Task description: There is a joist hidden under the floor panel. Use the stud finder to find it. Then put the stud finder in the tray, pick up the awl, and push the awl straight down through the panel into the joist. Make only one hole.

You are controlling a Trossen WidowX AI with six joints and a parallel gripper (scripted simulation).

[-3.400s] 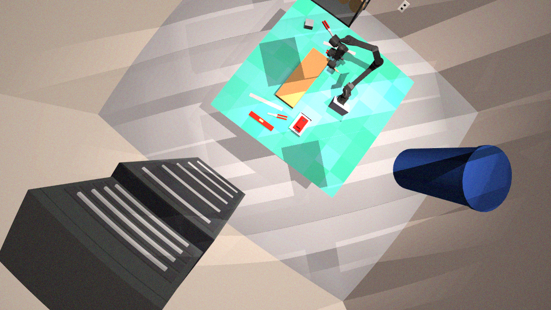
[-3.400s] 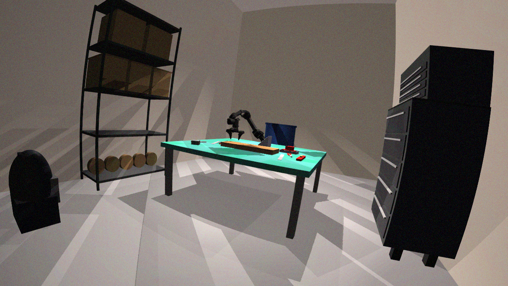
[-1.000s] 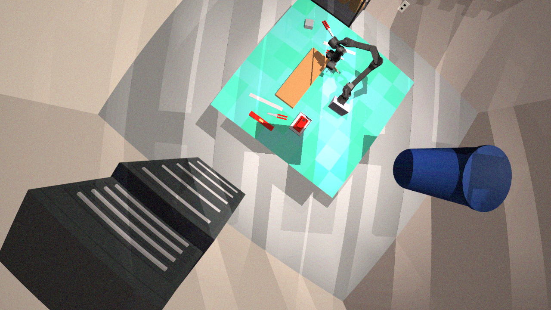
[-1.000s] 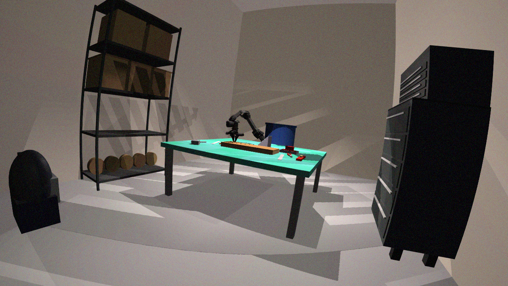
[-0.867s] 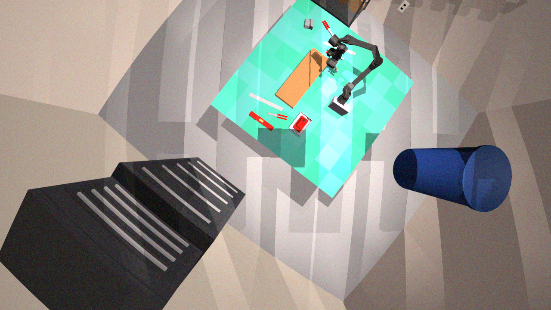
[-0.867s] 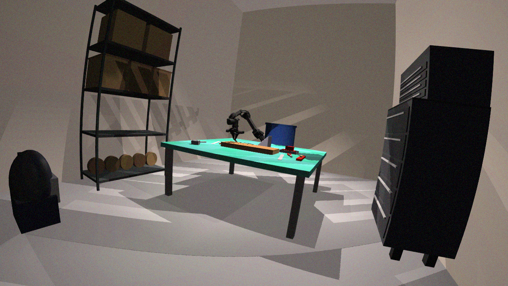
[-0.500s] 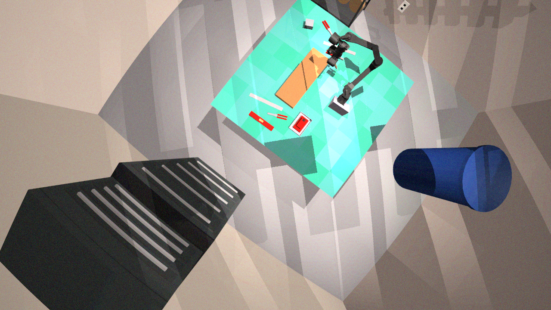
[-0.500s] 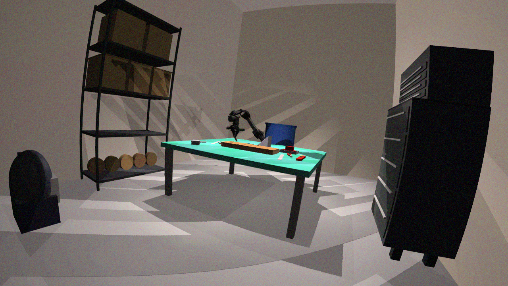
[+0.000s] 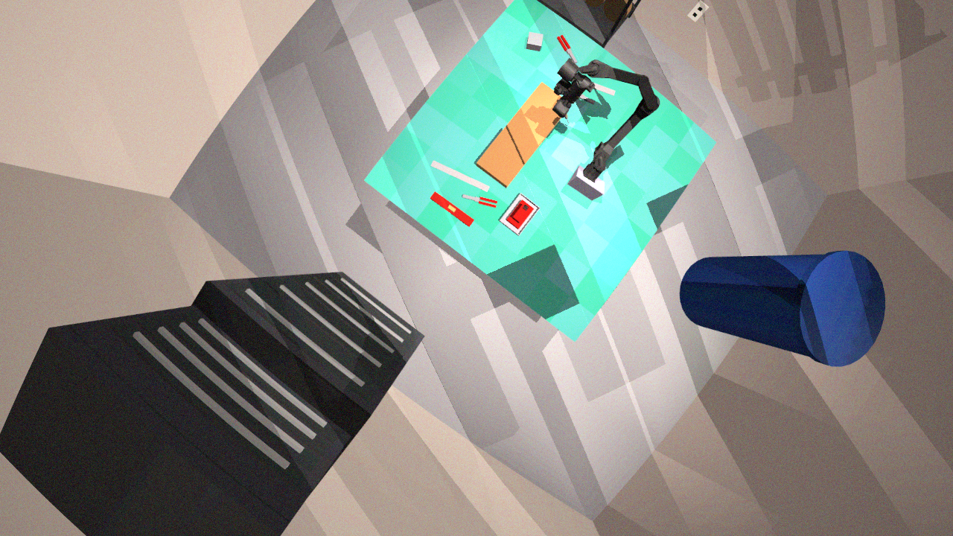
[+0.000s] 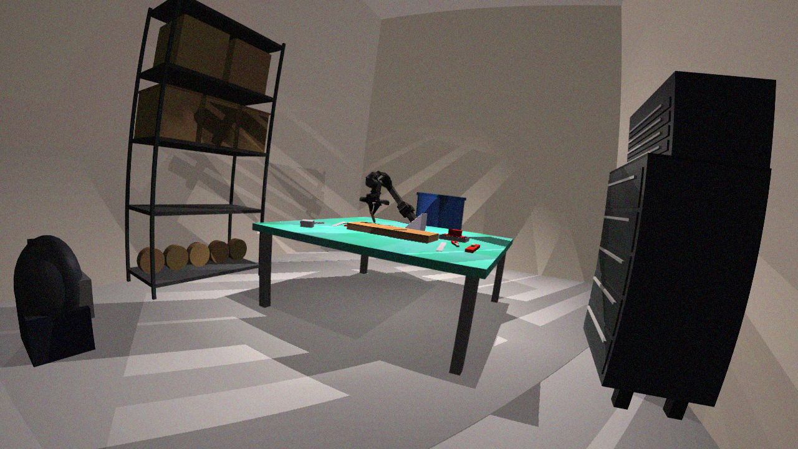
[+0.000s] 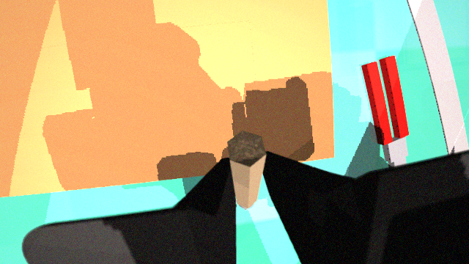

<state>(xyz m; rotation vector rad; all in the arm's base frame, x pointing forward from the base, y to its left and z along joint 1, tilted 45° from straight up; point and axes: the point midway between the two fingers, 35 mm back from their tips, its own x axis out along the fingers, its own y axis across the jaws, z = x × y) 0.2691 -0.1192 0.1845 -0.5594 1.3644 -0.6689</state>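
The awl lies 40 mm behind my gripper tip and 40 mm below it. Round my gripper tip: red stud finder: 80 mm behind, 510 mm to the left, 50 mm below; then grey block: 280 mm ahead, 290 mm to the right, 80 mm below; then white tray: 80 mm behind, 520 mm to the left, 80 mm below.
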